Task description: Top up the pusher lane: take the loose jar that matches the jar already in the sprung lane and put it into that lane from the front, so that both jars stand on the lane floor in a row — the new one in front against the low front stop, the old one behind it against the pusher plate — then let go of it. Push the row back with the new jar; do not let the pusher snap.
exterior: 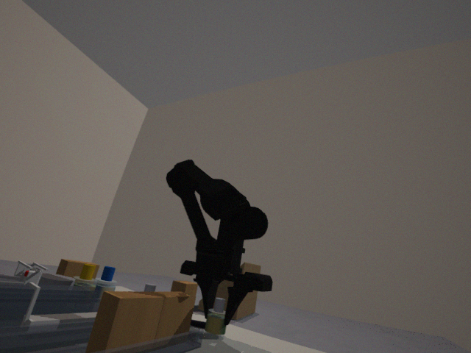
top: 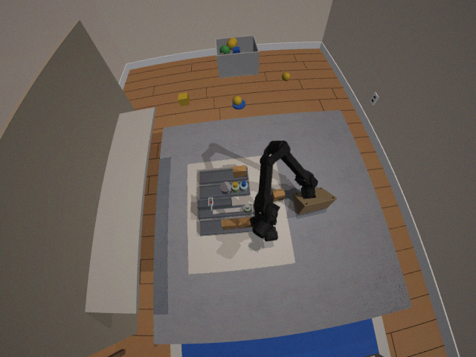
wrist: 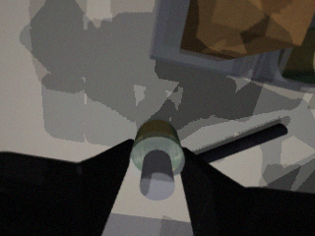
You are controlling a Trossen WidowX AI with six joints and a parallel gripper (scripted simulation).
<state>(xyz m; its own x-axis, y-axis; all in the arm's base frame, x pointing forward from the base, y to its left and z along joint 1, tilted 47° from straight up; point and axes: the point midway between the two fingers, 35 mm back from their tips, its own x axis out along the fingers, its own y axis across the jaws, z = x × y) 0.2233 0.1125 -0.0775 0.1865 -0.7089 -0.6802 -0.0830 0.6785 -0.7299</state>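
Now: the black rod 6 cm to the right of my gripper tip and 2 cm below it. The rest, counted from my gripper tip: red mark (29 cm ahead, 12 cm to the right, 4 cm above); lane rack (25 cm ahead, 11 cm to the right, 1 cm below).
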